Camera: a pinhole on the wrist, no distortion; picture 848 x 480 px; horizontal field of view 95.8 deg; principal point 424.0 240.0 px. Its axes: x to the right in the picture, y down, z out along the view. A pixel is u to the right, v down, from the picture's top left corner.
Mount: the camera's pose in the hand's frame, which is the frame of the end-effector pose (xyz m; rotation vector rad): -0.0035 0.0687 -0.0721 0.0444 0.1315 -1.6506
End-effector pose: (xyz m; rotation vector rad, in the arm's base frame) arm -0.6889 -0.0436 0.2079 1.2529 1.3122 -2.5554
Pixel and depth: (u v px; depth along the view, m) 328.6 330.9 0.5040
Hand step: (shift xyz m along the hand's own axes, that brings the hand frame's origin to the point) 0.1514 0.1269 0.4345
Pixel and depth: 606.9 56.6 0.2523
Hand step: -0.1213 -0.0695 0.1724
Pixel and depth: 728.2 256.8 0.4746
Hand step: 0.0091 -0.3596 0.3569
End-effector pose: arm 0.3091 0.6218 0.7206 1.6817 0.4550 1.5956
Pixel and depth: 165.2 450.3 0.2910
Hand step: 0.1867 0.2181 0.2285
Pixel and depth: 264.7 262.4 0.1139
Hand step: 0.0128 0.1023 0.0457
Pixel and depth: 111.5 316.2 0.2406
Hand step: 0.0728 0.2322 0.1850
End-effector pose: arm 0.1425 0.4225 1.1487 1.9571 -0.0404 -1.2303
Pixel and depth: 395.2 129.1 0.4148
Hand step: -0.0996 0.0623 0.3500
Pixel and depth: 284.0 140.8 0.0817
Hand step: -0.0179 0.0907 0.0135
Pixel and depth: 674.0 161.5 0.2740
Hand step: -0.0608 -0.1348 0.1838
